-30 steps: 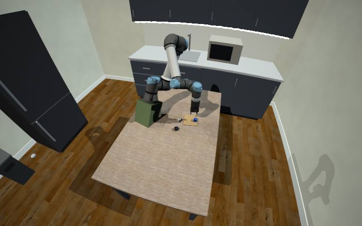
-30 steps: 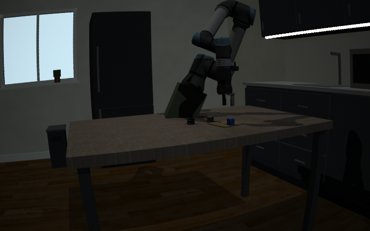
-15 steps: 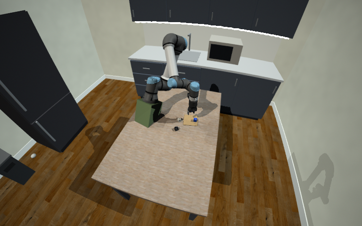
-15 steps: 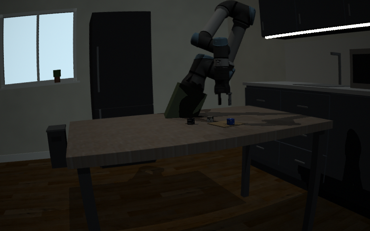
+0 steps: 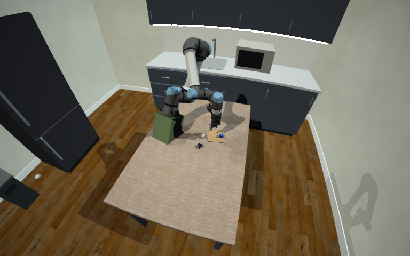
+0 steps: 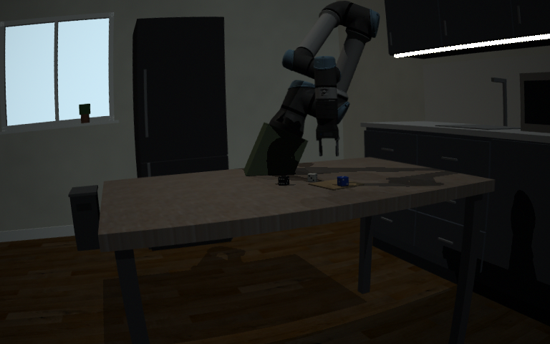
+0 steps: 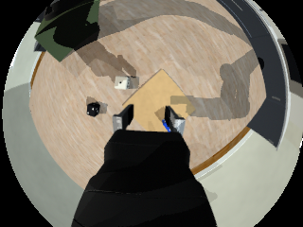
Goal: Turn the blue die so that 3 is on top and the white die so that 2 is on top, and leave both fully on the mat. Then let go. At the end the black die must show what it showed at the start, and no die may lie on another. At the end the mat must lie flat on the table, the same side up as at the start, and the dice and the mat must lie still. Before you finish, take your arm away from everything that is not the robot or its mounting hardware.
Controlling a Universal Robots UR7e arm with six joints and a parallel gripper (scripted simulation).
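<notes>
My hand is 100 mm above the white die, 70 mm past it and 40 mm to the left of it. Round my hand: black die: 150 mm to the right, 100 mm below, 60 mm behind; blue die: 100 mm below, 70 mm ahead, 20 mm to the left; tan mat: 110 mm below, 30 mm ahead, 20 mm to the left.
</notes>
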